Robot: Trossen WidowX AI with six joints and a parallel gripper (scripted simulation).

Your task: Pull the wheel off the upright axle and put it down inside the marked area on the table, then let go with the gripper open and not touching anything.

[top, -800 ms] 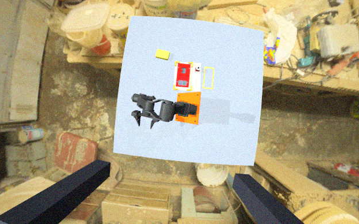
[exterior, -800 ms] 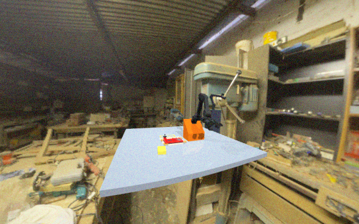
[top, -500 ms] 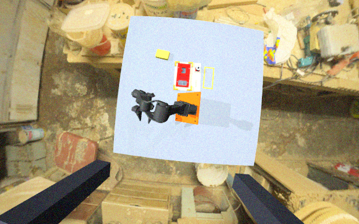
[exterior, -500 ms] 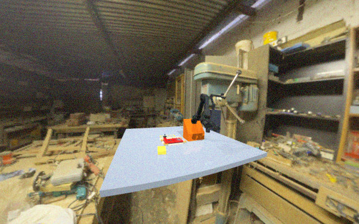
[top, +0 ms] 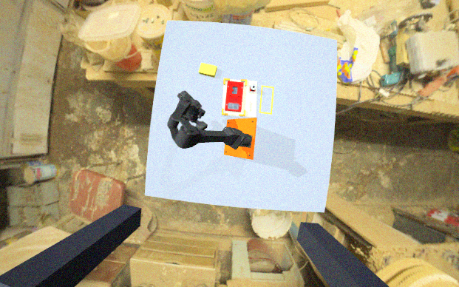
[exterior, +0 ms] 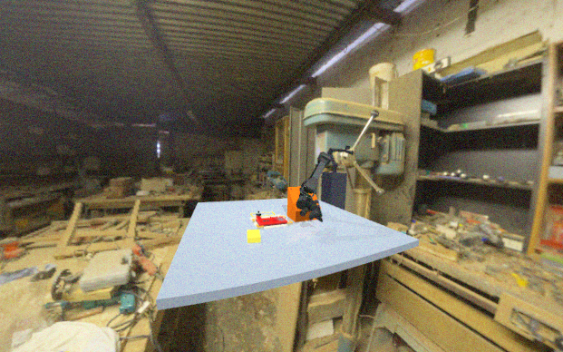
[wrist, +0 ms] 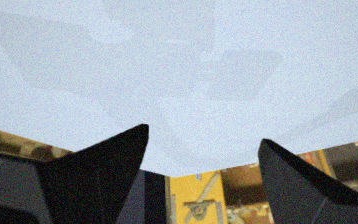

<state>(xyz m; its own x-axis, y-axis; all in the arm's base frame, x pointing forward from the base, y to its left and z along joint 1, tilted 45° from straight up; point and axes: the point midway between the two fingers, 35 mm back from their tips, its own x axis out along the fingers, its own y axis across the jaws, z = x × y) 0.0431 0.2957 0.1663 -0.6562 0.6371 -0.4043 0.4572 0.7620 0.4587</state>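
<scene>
My gripper tip is 350 mm to the left of the wheel, 330 mm short of it and 50 mm above it. From my gripper tip the other things lie so: yellow block (420 mm ahead, 70 mm below, 30 mm to the right).
</scene>
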